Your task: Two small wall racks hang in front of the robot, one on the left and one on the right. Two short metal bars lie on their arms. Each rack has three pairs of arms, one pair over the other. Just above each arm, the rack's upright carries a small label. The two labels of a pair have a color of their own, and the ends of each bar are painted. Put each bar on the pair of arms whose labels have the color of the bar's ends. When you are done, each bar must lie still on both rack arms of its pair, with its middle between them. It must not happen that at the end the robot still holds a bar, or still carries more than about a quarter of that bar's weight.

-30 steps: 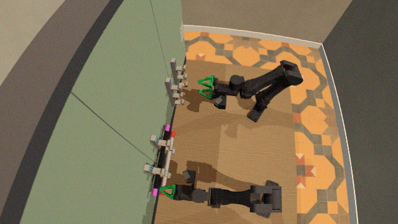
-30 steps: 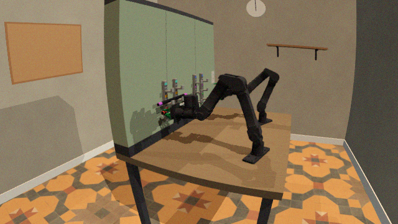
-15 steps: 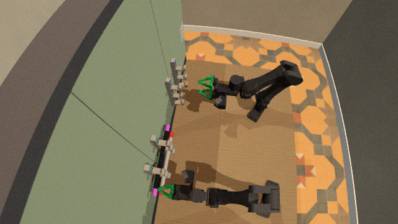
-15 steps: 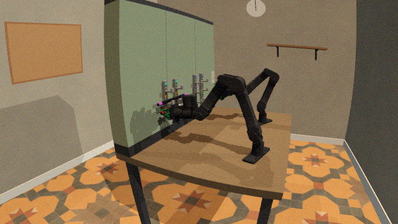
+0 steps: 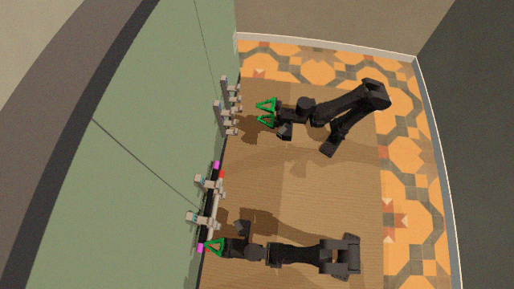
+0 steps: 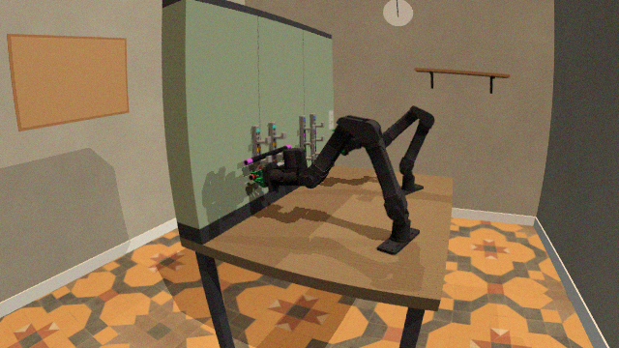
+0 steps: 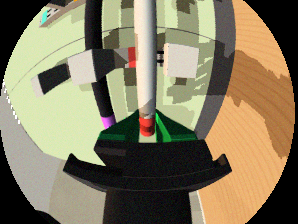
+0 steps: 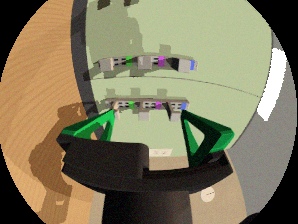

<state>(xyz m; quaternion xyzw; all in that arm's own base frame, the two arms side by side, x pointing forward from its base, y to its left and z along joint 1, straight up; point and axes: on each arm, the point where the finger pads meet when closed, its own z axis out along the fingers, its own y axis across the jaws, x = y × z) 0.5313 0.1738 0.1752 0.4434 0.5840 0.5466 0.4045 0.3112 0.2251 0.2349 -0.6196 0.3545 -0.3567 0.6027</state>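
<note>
Now: the bar 1 cm behind my left hand, 13 cm to the right of it and 6 cm above it. Round my left hand: green wall panel 7 cm ahead, 32 cm to the right, 25 cm above.
</note>
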